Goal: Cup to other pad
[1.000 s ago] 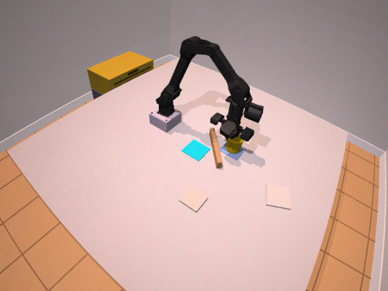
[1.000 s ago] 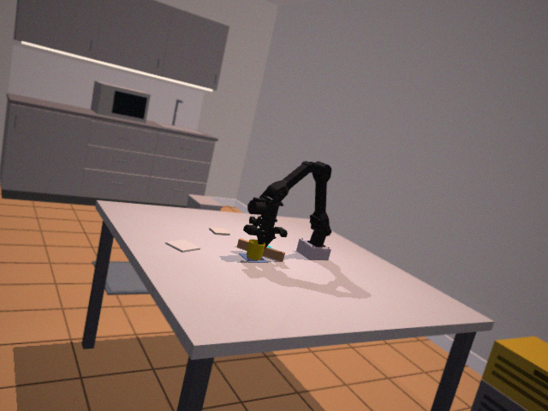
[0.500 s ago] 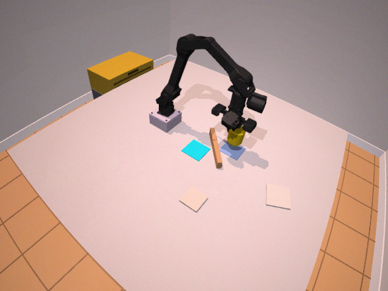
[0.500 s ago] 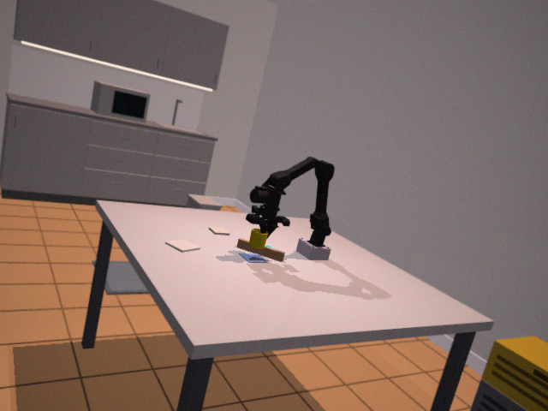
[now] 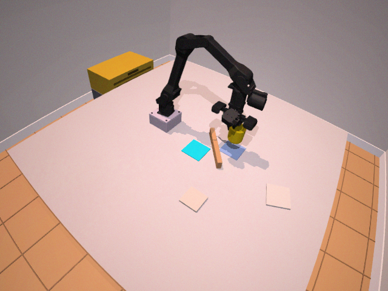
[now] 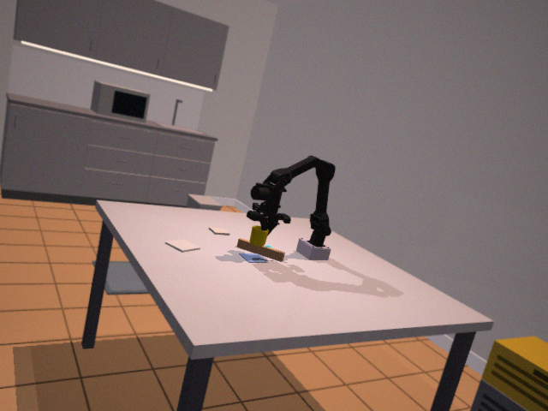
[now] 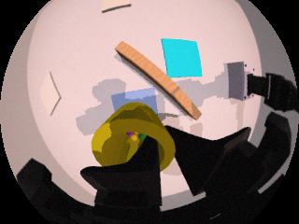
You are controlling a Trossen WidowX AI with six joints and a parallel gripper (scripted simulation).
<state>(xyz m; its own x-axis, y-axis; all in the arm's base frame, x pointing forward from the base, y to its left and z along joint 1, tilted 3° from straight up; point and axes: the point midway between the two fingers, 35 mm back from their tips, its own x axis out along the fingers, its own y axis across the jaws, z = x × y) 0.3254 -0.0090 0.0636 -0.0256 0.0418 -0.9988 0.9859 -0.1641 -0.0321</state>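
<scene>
Right now the cyan pad is 110 mm behind my gripper tip, 90 mm to the right of it and 110 mm below it. Also, from my gripper tip: yellow cup 20 mm ahead; then wooden bar 40 mm behind, 50 mm to the right, 90 mm below.
</scene>
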